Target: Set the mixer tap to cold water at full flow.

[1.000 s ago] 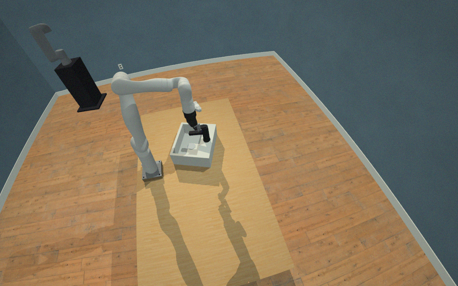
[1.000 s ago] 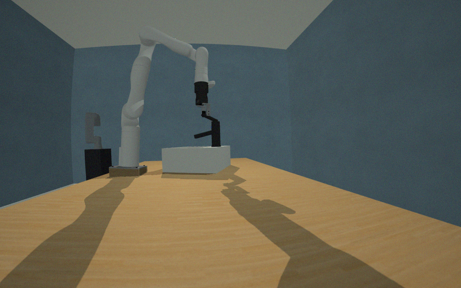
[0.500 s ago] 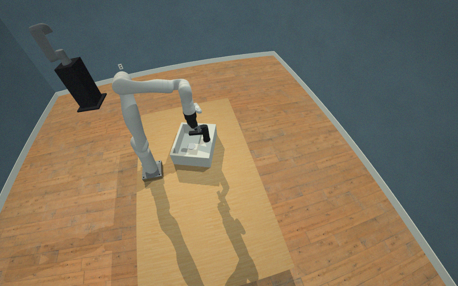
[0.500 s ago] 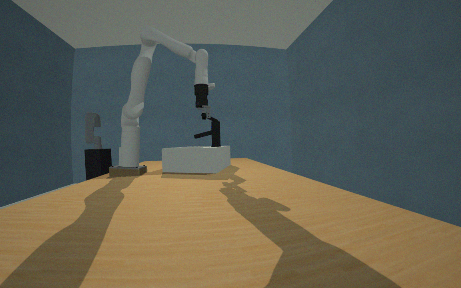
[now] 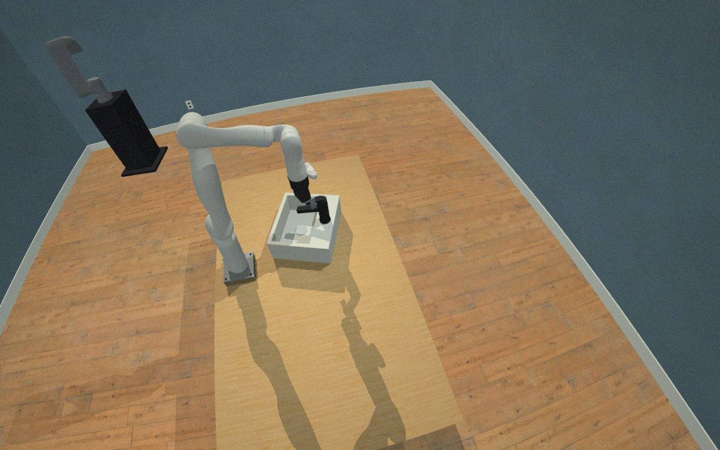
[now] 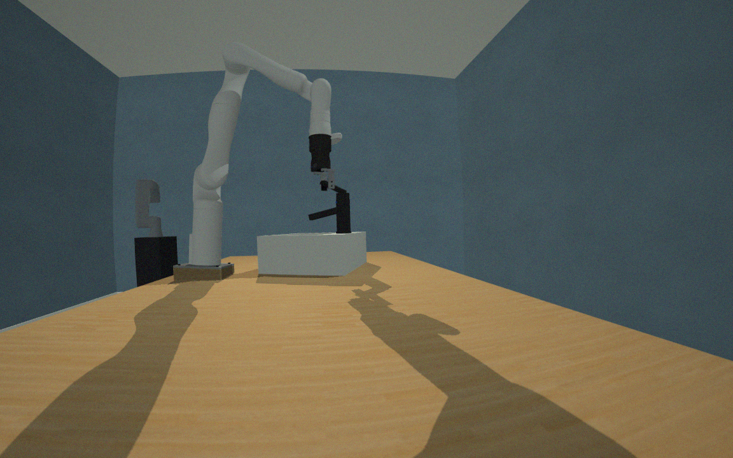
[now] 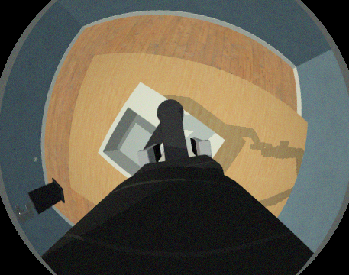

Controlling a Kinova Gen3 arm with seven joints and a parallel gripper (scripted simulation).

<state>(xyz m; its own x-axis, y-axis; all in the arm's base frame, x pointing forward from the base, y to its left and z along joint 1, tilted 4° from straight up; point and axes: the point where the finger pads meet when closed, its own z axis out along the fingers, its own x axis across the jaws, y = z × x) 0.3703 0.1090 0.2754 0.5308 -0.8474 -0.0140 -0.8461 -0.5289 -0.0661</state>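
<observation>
My gripper is now 2 cm short of the lever, 1 cm to the right of it and 1 cm above it. From my hand the other things lie so: white basin (7 cm behind, 6 cm to the left, 25 cm below).
</observation>
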